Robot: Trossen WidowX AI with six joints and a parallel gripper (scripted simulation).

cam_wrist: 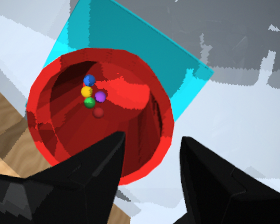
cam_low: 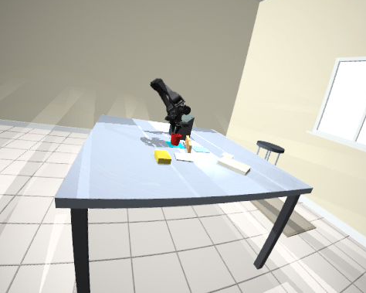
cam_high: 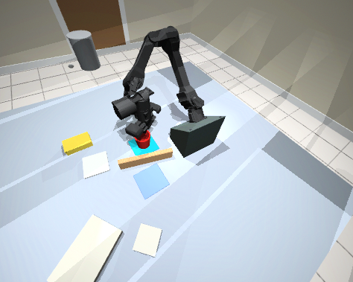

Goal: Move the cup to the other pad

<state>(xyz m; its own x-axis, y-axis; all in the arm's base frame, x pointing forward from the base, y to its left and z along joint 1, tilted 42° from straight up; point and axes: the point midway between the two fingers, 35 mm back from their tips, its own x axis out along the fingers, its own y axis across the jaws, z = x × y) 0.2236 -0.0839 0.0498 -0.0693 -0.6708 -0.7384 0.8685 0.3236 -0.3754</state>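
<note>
My gripper tip is 30 mm short of the red cup, 10 mm to the right of it and 40 mm above it. Round my gripper tip: wooden bar (60 mm ahead, 100 mm to the left, 60 mm below); cyan pad (30 mm ahead, 10 mm to the left, 90 mm below); blue pad (80 mm ahead, 190 mm to the left, 90 mm below).
</note>
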